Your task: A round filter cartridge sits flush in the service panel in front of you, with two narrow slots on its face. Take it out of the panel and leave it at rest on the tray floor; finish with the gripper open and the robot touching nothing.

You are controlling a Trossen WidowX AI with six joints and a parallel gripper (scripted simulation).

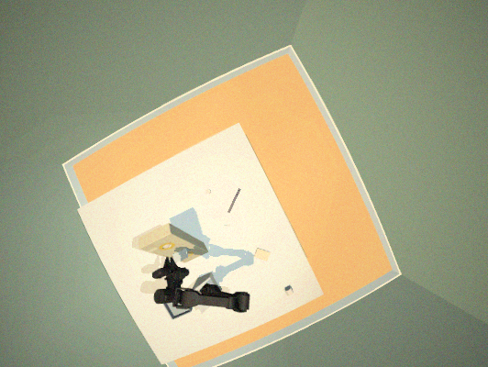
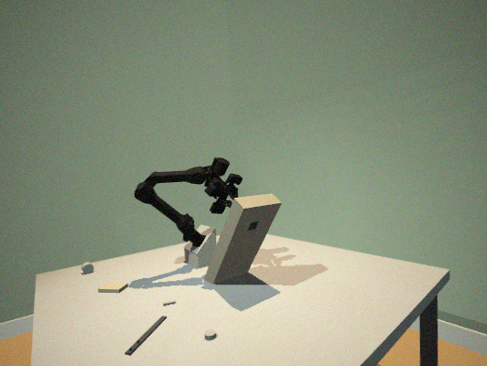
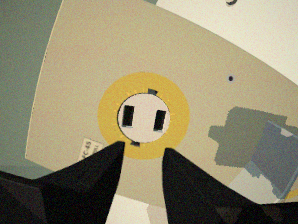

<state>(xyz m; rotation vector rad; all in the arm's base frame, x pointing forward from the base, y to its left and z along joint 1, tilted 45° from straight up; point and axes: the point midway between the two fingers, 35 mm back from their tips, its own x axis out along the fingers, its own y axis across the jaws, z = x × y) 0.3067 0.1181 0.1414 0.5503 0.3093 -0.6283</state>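
Now: gripper tip 60 mm short of the round filter cartridge and 40 mm above it. Round my gripper tip: service panel (120 mm below, 20 mm ahead); then dark-rimmed tray (360 mm behind, 300 mm to the left, 290 mm below); then tan pad (380 mm to the right, 320 mm behind, 290 mm below).
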